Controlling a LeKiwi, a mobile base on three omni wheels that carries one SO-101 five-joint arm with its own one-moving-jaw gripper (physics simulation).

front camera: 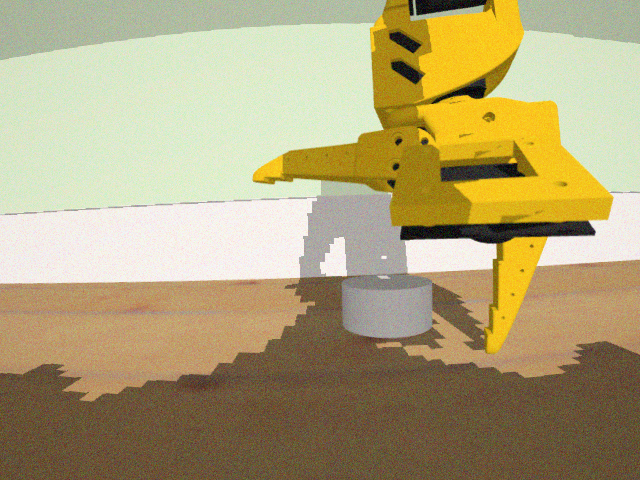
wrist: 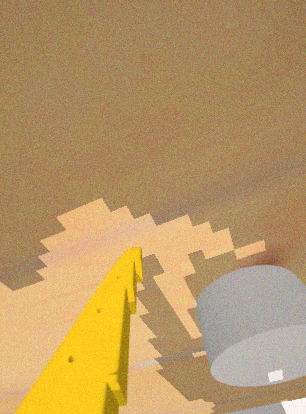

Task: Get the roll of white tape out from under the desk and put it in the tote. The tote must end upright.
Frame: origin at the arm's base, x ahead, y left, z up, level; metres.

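Seen in the pictures: end effector, tool point: (front camera: 485, 341) (wrist: 142, 259).
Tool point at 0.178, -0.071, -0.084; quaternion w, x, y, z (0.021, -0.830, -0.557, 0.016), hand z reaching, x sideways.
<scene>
A point is followed by its place in that frame, as x, y, z.
The roll of white tape (front camera: 387, 312) {0.205, -0.035, -0.076} (wrist: 250, 310) {0.205, -0.043, -0.073} looks grey in shadow and sits flat on the wooden floor, near the white strip behind it. My gripper (front camera: 374, 264) is wide open and empty. In the front view its notched fixed jaw points down to the right of the roll, with a gap between them, and the moving jaw is swung out to the left, above the roll's height. In the wrist view the fixed jaw (wrist: 97, 330) stands left of the roll, and the moving jaw is out of the picture. The tote and the desk itself do not show.
A white strip (front camera: 155, 242) {0.412, 0.181, -0.044} runs along the back of the wooden floor (front camera: 155, 330) {0.227, 0.092, -0.089}, with a pale green surface (front camera: 155, 118) {0.425, 0.184, 0.103} above it. Broad dark shadow covers the near floor. The arm's shadow falls over the roll and the strip.
</scene>
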